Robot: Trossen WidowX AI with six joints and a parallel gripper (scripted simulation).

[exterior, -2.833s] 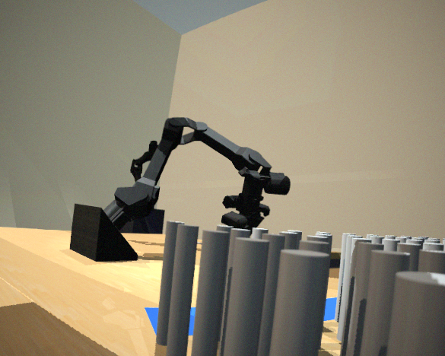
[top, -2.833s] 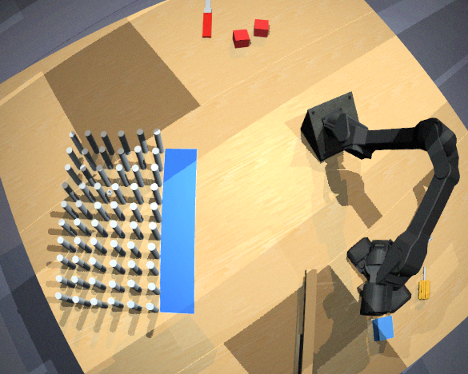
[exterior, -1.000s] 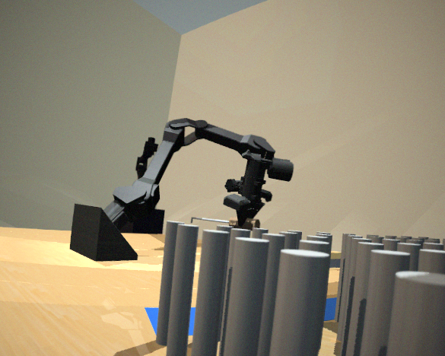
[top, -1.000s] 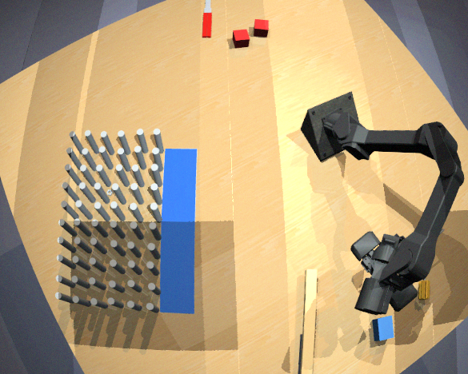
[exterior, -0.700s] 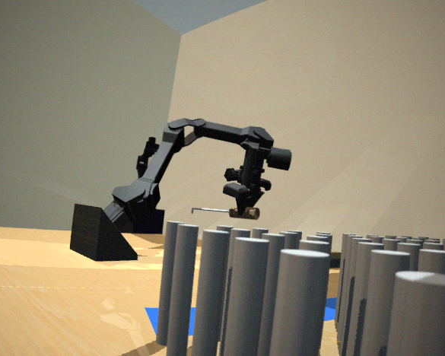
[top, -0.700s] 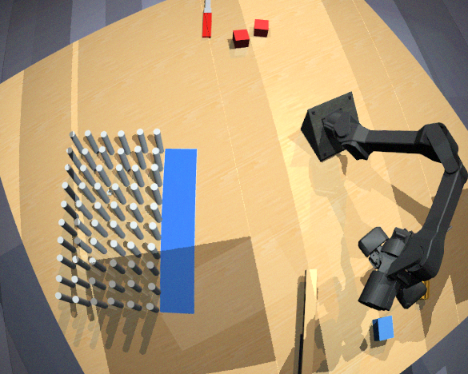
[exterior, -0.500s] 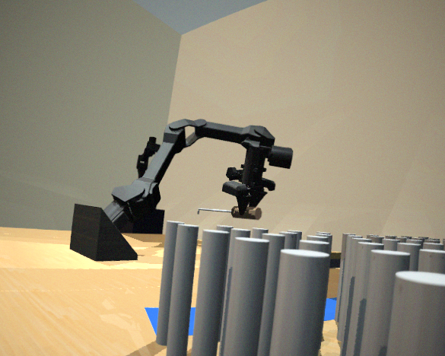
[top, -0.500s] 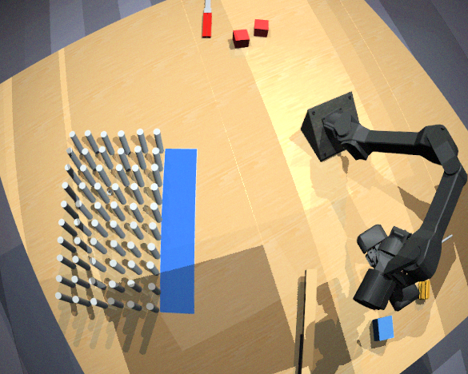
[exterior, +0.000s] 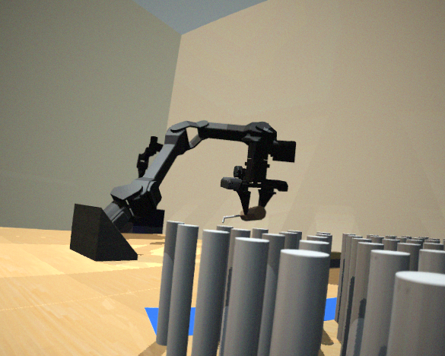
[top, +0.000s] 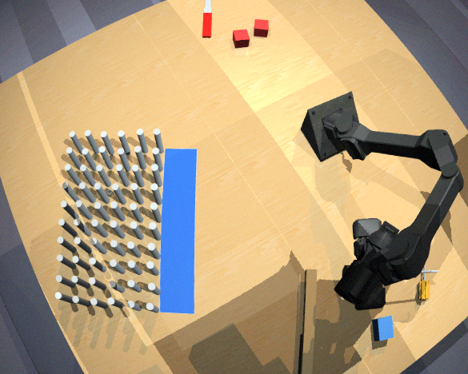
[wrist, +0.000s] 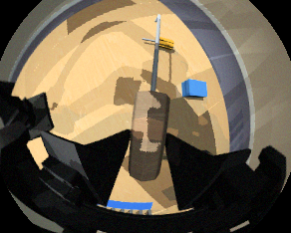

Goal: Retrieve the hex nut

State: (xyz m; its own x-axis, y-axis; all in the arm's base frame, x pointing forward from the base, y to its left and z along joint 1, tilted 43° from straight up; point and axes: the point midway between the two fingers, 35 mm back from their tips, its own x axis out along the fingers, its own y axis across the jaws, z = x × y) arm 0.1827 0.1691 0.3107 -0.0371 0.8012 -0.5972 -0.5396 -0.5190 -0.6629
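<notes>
The thin metal hook tool is 9 cm behind my gripper tip, 6 cm to the left of it and 1 cm below it. The rest, counted from my gripper tip: blue taped strip 27 cm ahead, 33 cm to the right, 13 cm below; then blue block 1 cm behind, 16 cm to the left, 11 cm below; then yellow-handled screwdriver 17 cm behind, 14 cm to the left, 11 cm below.
</notes>
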